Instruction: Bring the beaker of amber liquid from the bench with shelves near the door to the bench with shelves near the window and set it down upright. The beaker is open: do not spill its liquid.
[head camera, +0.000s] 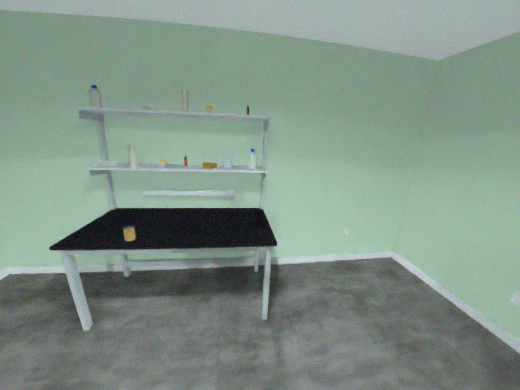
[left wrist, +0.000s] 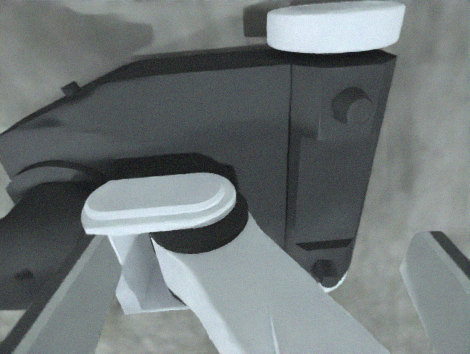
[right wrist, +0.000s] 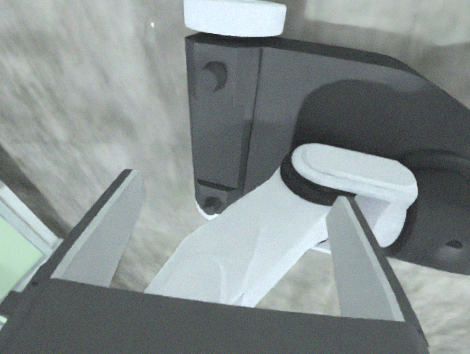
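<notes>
The beaker of amber liquid (head camera: 129, 234) stands upright near the front left of the black top of a bench with shelves (head camera: 200, 230) in the head view. Whether this bench is the one near the door or the one near the window cannot be told, as neither shows. My left gripper (left wrist: 257, 251) is open, with its fingers wide apart and no object between them. My right gripper (right wrist: 237, 195) is open as well, with no object between its fingers. Both are by the robot's own base, away from the bench, and do not show in the head view.
Two shelves above the bench, an upper shelf (head camera: 165, 113) and a lower shelf (head camera: 175, 169), hold bottles, jars and small items. The bench's front legs (head camera: 77, 295) (head camera: 266, 285) stand on the grey floor (head camera: 200, 345). A green wall (head camera: 340, 150) is behind, and another is at the right.
</notes>
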